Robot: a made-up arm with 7 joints. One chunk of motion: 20 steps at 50 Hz.
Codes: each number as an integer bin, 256 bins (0 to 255) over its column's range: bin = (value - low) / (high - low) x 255, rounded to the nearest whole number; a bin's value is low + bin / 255 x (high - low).
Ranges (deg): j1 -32..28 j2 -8..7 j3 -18..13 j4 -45..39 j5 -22..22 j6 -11..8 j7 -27..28
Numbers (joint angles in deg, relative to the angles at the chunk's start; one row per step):
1: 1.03 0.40 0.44 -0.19 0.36 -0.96 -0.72
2: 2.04 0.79 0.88 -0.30 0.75 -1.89 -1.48
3: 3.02 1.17 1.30 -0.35 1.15 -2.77 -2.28
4: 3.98 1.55 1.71 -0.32 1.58 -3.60 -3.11
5: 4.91 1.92 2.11 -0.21 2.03 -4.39 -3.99
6: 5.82 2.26 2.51 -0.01 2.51 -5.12 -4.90
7: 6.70 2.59 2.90 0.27 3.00 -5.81 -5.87
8: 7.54 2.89 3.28 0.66 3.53 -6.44 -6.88
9: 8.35 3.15 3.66 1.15 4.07 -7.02 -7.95
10: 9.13 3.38 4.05 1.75 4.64 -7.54 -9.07
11: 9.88 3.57 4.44 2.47 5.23 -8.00 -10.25
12: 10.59 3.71 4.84 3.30 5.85 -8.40 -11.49
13: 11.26 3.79 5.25 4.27 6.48 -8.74 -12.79
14: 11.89 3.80 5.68 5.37 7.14 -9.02 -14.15
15: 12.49 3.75 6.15 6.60 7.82 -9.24 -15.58
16: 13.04 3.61 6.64 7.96 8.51 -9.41 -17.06
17: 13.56 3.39 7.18 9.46 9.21 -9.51 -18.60
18: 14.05 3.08 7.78 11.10 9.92 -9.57 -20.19
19: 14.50 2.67 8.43 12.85 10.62 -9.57 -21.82
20: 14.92 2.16 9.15 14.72 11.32 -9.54 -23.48
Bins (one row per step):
1: 140 143 152 136 130 135 122
2: 145 149 155 136 132 122 118
3: 149 156 159 136 134 110 115
4: 153 162 162 136 137 99 111
5: 157 169 165 136 139 89 107
6: 161 174 169 137 142 79 102
7: 164 180 172 137 145 70 98
8: 168 185 175 139 148 61 93
9: 171 190 178 140 151 53 88
10: 175 193 181 142 154 46 83
11: 178 197 185 144 158 40 78
12: 181 199 188 147 161 35 72
13: 184 200 191 150 165 30 66
14: 187 201 195 153 169 27 60
15: 189 200 199 157 173 24 53
16: 191 197 203 161 177 21 46
17: 194 194 207 165 181 20 39
18: 196 188 212 170 185 19 32
19: 198 181 217 176 189 19 24
20: 199 173 223 181 193 20 16

